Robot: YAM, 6 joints.
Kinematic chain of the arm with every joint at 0, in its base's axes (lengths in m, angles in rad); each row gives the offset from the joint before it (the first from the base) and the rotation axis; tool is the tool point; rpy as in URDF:
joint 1: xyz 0 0 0.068 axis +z
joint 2: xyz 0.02 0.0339 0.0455 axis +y
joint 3: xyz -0.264 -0.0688 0 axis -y
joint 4: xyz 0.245 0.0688 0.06 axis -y
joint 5: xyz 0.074 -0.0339 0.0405 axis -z
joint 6: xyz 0.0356 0 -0.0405 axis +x
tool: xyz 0 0 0 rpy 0 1.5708 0
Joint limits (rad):
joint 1: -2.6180..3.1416
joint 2: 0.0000..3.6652
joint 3: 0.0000..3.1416
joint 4: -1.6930..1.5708
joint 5: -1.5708..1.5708
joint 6: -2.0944..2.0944
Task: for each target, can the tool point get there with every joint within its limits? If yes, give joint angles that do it. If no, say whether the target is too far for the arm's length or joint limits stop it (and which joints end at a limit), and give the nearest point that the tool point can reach.
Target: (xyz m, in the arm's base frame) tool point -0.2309 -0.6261 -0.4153
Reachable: no: too far | nearest point -0.1769 -0.4797 -0.2674 | short by 0.215 m
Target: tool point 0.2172 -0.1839 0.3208
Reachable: yes | joints -0.7820 1.3177 0.7207 0.9999 -0.6864 -0.1518
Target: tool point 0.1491 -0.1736 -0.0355
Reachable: yes | joints -0.7888 2.5408 1.0455 -1.0591 0.4841 0.7996
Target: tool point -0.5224 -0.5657 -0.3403
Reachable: no: too far | nearest point -0.3776 -0.4089 -0.2085 | short by 0.251 m
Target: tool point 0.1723 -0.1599 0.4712
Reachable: yes | joints 2.5338 0.2805 1.9133 -1.1098 -1.1745 -0.5215
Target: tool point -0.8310 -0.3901 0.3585
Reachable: no: too far | nearest point -0.5433 -0.3045 0.2785 | short by 0.311 m
